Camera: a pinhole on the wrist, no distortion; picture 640 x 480 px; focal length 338.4 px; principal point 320.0 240.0 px. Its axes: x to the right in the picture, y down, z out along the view. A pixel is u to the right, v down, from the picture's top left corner.
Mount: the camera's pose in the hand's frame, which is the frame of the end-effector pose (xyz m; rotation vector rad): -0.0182 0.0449 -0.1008 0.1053 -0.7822 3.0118
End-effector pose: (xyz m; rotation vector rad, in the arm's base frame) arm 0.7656 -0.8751 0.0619 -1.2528 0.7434 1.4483
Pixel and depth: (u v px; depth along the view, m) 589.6 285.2 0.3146
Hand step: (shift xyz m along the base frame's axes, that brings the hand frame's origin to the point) 0.0619 0.1195 0.3079
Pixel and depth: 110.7 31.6 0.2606
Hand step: -0.0999 0.2100 -0.1154
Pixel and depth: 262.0 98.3 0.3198
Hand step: -0.0743 0.2351 0.0040
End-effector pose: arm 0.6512 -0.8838 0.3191 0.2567 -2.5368 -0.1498
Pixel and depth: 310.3 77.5 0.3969
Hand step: -0.2118 0.0294 -0.2619
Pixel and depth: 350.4 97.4 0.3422
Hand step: -0.1337 0.0230 -0.2341
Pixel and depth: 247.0 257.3 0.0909
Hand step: 0.0095 -0.0062 0.0238
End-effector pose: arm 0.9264 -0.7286 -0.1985 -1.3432 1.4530 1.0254
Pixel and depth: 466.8 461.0 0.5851
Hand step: 0.5929 0.2589 0.1755
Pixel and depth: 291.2 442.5 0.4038
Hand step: 0.3704 0.0917 -0.0658
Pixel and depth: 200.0 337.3 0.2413
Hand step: 0.1365 0.0360 -0.0949
